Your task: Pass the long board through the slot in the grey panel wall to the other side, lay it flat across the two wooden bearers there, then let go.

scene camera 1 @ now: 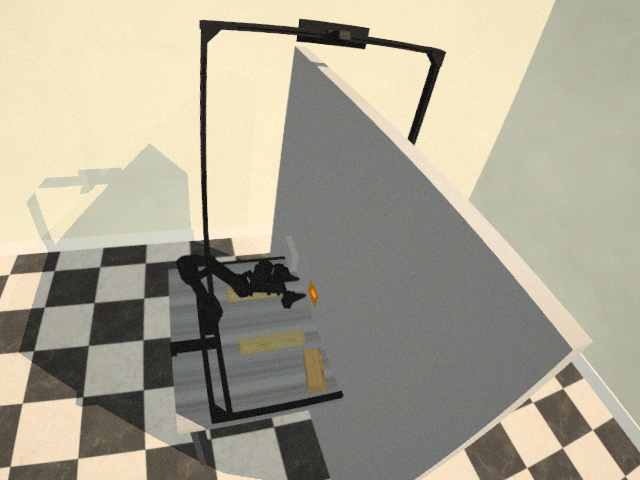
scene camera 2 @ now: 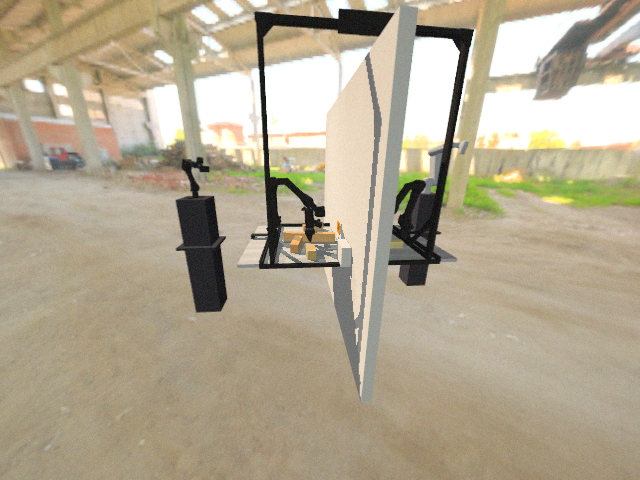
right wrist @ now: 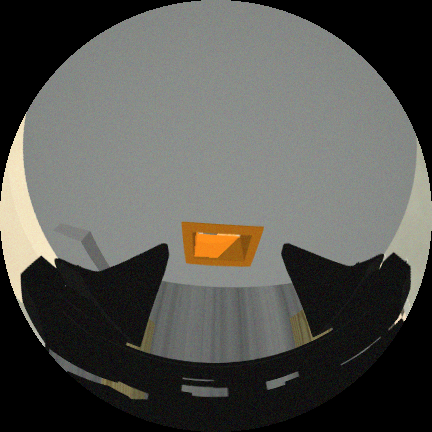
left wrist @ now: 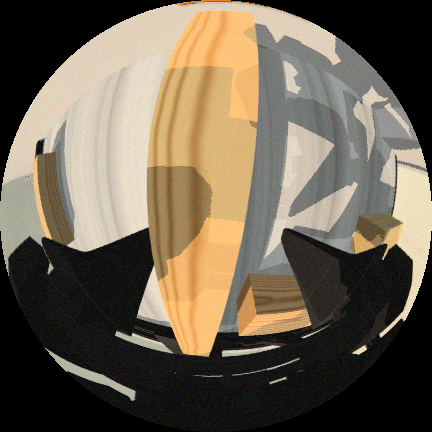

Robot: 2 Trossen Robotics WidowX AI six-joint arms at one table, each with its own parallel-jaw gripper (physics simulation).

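Places are measured from the left arm's base along level axes (x ahead, y left, z up), in millimetres.
Where they show: left gripper, fingertip midpoint: (scene camera 2: 310,239) (left wrist: 224,232); right gripper, fingertip midpoint: (scene camera 1: 302,287) (right wrist: 227,250); right arm's base at its link origin: (scene camera 1: 208,328) (scene camera 2: 404,236).
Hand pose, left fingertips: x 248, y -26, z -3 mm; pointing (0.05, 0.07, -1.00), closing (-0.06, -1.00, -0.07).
Observation:
After its pixels a point has its place.
The long board (scene camera 2: 324,237) @[z 14, x 341, y -39 mm] (left wrist: 202,145) lies flat on the left arm's side of the grey panel wall (scene camera 1: 387,232) @[z 681, x 483, y 276 mm] (scene camera 2: 354,155) @[z 521, x 432, y -359 mm] (right wrist: 215,125) @[z 218, x 482, y -59 mm], pointing toward it. My left gripper (scene camera 2: 309,238) @[z -3, x 248, y -26 mm] (left wrist: 224,232) @[z -3, x 248, y -26 mm] is open and empty, pointing down at the board, one finger to each side of it in its wrist view; finger depth is unclear. The orange-rimmed slot (scene camera 1: 311,285) @[z 93, x 481, y -80 mm] (scene camera 2: 338,227) @[z 73, x 437, y -10 mm] (right wrist: 188,245) @[z 83, x 485, y -83 mm] is in the wall. My right gripper (scene camera 1: 300,287) @[z 133, x 537, y -44 mm] (right wrist: 227,250) @[z 133, x 537, y -44 mm] is open and empty, facing the slot from the other side. The two wooden bearers, one nearer (scene camera 1: 272,342) @[z 25, x 687, y 121 mm] and one farther (scene camera 1: 236,295) @[z 19, x 785, y -135 mm], lie there.
A wooden block (scene camera 1: 314,369) @[z 19, x 561, y 263 mm] lies by the wall on the right arm's side. On the left arm's side, one block (scene camera 2: 296,243) @[z 31, x 156, y -194 mm] (left wrist: 272,302) @[z 19, x 191, y -67 mm] lies close beside the board, another (scene camera 2: 310,251) @[z 28, x 231, y -318 mm] (left wrist: 377,232) @[z 20, x 250, y -196 mm] farther out. A pale upright piece (scene camera 1: 293,253) @[z 80, x 502, y -292 mm] (scene camera 2: 344,253) @[z 51, x 397, y -415 mm] stands against the wall.

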